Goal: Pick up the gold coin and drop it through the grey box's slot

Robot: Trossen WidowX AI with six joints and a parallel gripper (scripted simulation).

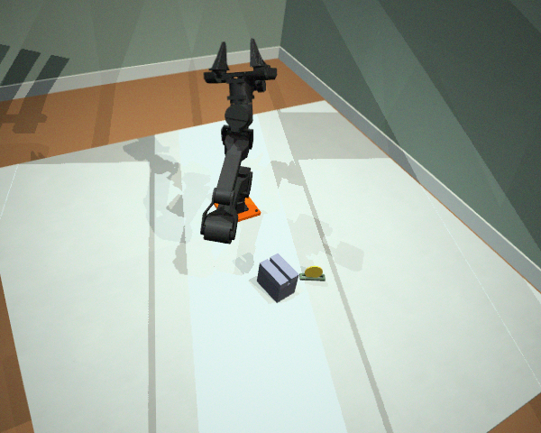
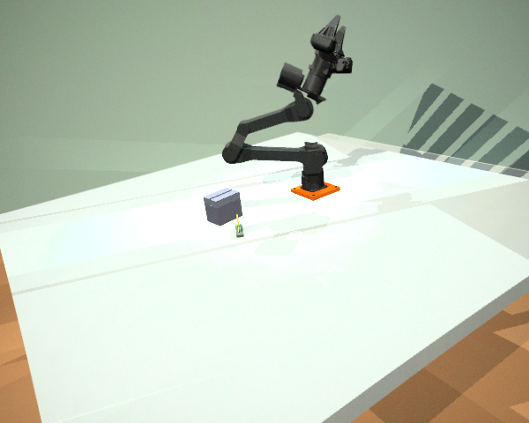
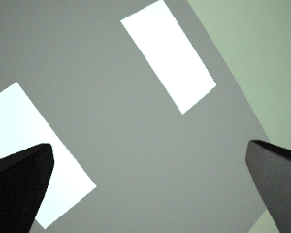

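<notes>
Right now my gripper tip is 43 cm short of the gold coin, 5 cm to the right of it and 45 cm above it.
</notes>
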